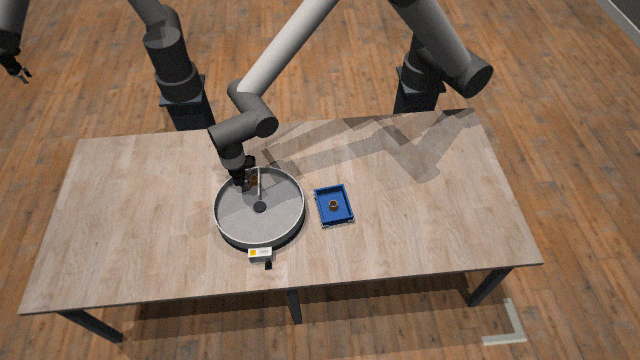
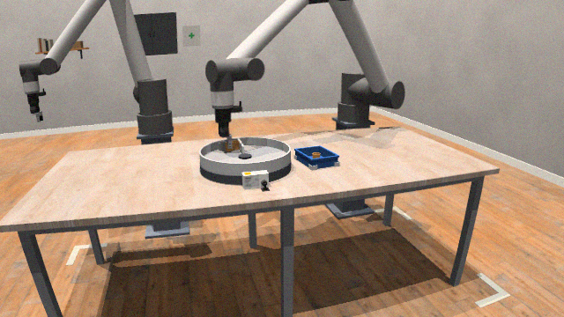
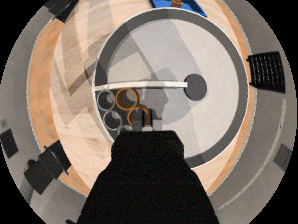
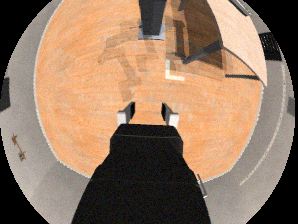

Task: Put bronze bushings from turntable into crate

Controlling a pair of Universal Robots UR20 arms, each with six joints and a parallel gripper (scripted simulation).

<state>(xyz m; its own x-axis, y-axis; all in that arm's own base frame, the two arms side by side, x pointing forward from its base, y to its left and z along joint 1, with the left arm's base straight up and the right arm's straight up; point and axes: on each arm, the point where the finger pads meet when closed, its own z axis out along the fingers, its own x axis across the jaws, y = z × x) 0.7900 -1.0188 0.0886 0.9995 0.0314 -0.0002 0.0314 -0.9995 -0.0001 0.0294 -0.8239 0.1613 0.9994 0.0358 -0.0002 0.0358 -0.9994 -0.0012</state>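
Observation:
Right now the blue crate is 10 cm ahead of my left hand, 40 cm to the left of it and 6 cm below it. The rest, counted from my left hand: turntable 11 cm ahead, 6 cm to the left, 4 cm below.

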